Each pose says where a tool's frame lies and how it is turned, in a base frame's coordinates. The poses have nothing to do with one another.
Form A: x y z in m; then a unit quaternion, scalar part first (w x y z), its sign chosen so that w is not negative.
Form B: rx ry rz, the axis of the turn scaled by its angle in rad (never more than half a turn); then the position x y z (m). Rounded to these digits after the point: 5 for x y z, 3 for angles.
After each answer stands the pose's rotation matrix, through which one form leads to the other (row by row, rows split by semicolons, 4 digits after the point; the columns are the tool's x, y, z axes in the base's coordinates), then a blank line. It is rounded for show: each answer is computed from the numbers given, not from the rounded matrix.
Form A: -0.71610, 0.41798, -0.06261, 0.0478, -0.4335, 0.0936, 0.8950
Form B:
-1.322, 0.285, 2.729, -0.71610, 0.41798, -0.06261
-0.6196 -0.1667 -0.7670; 0.0044 -0.9779 0.2090; -0.7849 0.1261 0.6066

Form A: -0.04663, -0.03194, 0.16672, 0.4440, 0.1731, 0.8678, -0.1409
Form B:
0.429, 2.151, -0.349, -0.04663, -0.03194, 0.16672
-0.5458 0.4255 0.7218; 0.1753 0.9004 -0.3982; -0.8194 -0.0908 -0.5660

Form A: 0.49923, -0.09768, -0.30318, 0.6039, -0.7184, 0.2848, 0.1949
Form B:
-1.663, 0.659, 0.451, 0.49923, -0.09768, -0.30318
0.7618 -0.6447 0.0640; -0.1738 -0.1083 0.9788; -0.6241 -0.7568 -0.1945

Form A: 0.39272, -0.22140, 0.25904, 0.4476, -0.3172, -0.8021, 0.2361
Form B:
-0.785, -1.985, 0.584, 0.39272, -0.22140, 0.25904
-0.3981 0.2975 -0.8678; 0.7202 0.6873 -0.0948; 0.5682 -0.6627 -0.4879

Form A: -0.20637, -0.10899, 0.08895, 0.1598, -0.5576, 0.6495, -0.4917
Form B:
-1.593, 1.856, -1.405, -0.20637, -0.10899, 0.08895
-0.3271 -0.5671 0.7559; -0.8814 -0.1053 -0.4605; 0.3407 -0.8169 -0.4654

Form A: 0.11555, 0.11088, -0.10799, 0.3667, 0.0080, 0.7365, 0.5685
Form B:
0.021, 1.892, 1.461, 0.11555, 0.11088, -0.10799
-0.7310 -0.4051 0.5492; 0.4287 0.3536 0.8314; -0.5310 0.8431 -0.0848

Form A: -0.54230, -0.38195, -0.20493, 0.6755, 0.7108, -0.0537, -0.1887
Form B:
1.599, -0.121, -0.424, -0.54230, -0.38195, -0.20493
0.9230 0.1786 -0.3408; -0.3313 -0.0817 -0.9400; -0.1957 0.9805 -0.0162

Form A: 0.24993, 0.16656, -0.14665, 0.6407, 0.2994, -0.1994, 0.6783
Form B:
0.683, -0.455, 1.547, 0.24993, 0.16656, -0.14665
0.0003 -0.9886 0.1507; 0.7498 -0.0995 -0.6542; 0.6617 0.1131 0.7412

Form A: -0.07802, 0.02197, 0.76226, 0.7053, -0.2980, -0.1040, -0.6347
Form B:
-0.662, -0.231, -1.411, -0.07802, 0.02197, 0.76226
0.1726 0.9574 0.2316; -0.8334 0.0166 0.5524; 0.5250 -0.2884 0.8007

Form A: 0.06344, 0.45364, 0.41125, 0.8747, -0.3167, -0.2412, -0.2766
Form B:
-0.661, -0.504, -0.578, 0.06344, 0.45364, 0.41125
0.7307 0.6366 -0.2467; -0.3311 0.6464 0.6874; 0.5971 -0.4206 0.6831

